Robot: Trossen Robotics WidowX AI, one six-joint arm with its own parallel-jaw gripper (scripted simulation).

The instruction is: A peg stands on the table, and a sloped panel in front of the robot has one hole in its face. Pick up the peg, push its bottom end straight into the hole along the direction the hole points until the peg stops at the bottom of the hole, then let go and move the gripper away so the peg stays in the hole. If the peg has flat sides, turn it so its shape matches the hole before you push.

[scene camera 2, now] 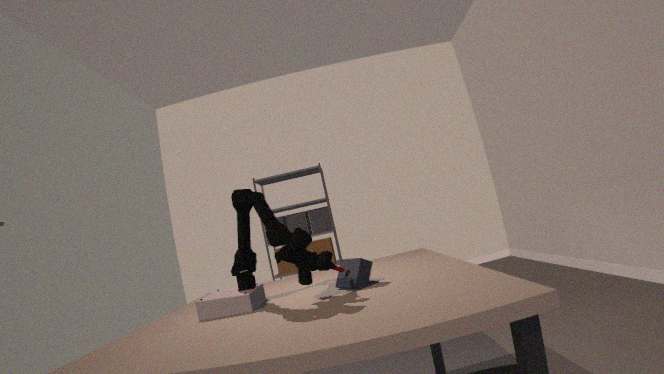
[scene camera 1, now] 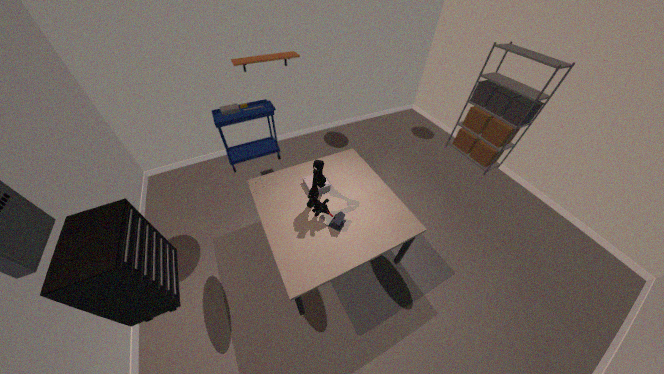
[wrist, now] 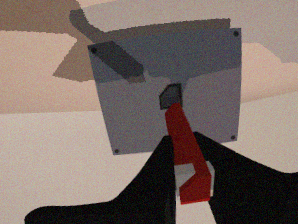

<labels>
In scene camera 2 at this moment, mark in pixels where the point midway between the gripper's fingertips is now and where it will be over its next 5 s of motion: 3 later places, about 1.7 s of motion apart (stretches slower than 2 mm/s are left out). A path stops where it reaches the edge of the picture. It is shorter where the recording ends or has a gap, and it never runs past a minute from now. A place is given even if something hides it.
My gripper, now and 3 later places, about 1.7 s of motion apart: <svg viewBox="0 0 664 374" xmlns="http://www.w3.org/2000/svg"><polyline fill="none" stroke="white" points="334,267 338,269 343,270 335,271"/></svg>
</labels>
